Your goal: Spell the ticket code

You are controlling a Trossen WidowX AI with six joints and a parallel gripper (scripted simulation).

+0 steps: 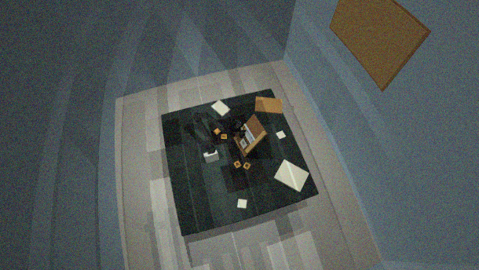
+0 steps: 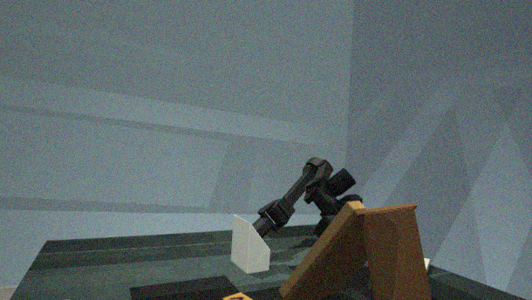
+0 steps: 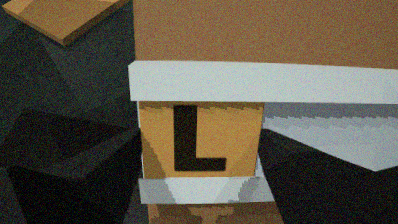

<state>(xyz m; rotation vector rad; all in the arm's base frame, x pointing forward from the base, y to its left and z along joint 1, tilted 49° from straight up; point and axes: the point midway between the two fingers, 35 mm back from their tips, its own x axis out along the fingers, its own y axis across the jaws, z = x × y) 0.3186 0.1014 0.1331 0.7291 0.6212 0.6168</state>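
The white ticket lies 30 mm behind my gripper tip, 110 mm to the right of it and 90 mm below it. Round my gripper tip: flat orange panel 340 mm ahead, 330 mm to the left, 150 mm below; then orange letter tile right at my gripper tip; then yellow letter tile 120 mm behind, 290 mm to the right, 150 mm below.
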